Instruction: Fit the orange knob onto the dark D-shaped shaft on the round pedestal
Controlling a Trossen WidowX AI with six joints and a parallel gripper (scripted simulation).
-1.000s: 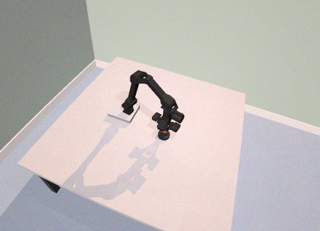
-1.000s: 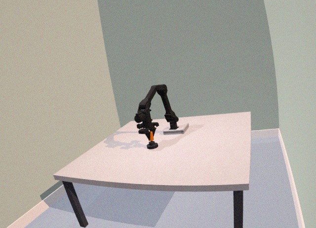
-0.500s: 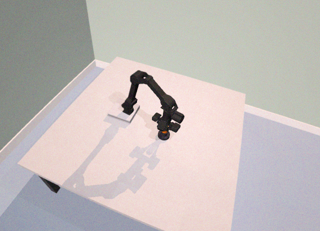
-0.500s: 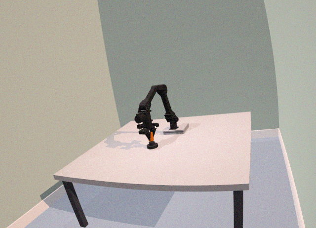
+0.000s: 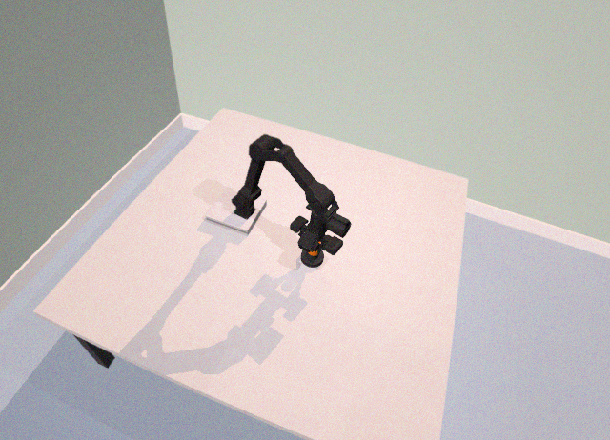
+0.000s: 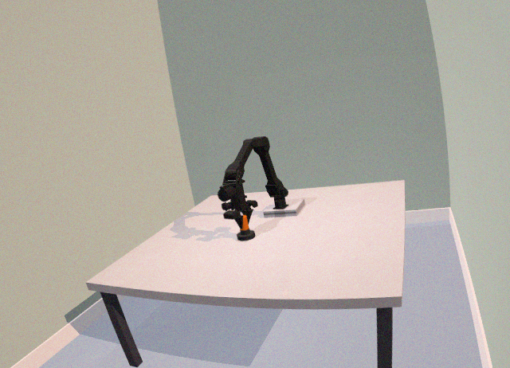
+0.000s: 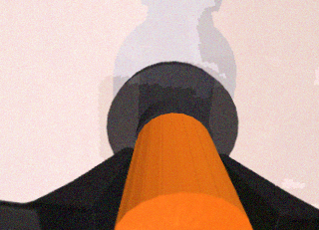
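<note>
Now: gripper tip 2 cm below the orange knob. Round my gripper tip: round pedestal 2 cm below.
</note>
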